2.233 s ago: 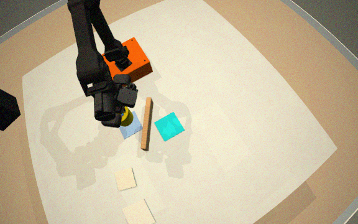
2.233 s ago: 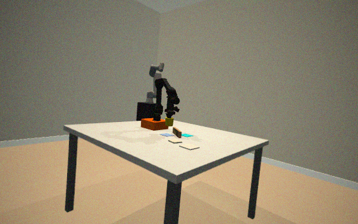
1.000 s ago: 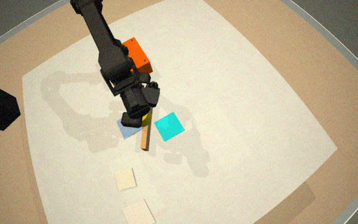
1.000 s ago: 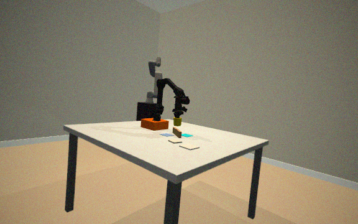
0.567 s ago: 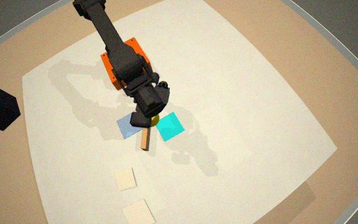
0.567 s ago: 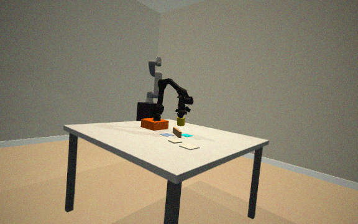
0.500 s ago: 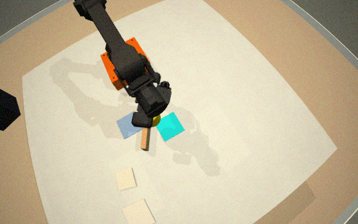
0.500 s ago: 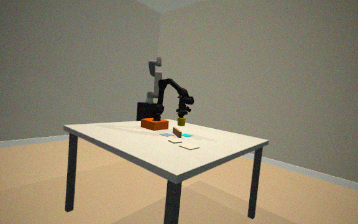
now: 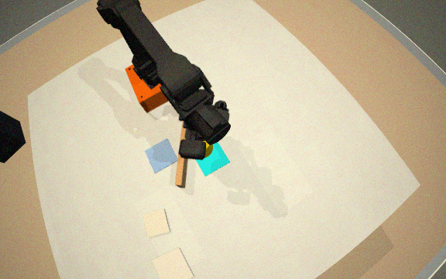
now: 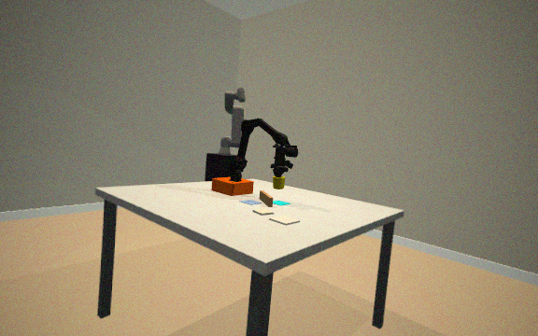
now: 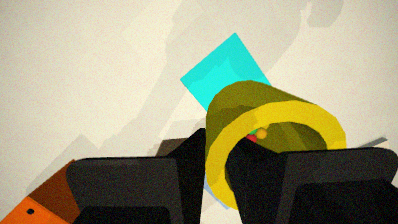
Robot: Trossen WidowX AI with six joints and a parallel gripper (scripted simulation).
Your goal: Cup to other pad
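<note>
Right now the wooden bar is 3 cm behind my gripper tip, 7 cm to the right of it and 10 cm below it. Round my gripper tip: pale blue pad (9 cm behind, 14 cm to the right, 13 cm below); then red marble (1 cm ahead, 4 cm to the right, 2 cm below); then yellow cup (1 cm ahead, 2 cm to the right).
</note>
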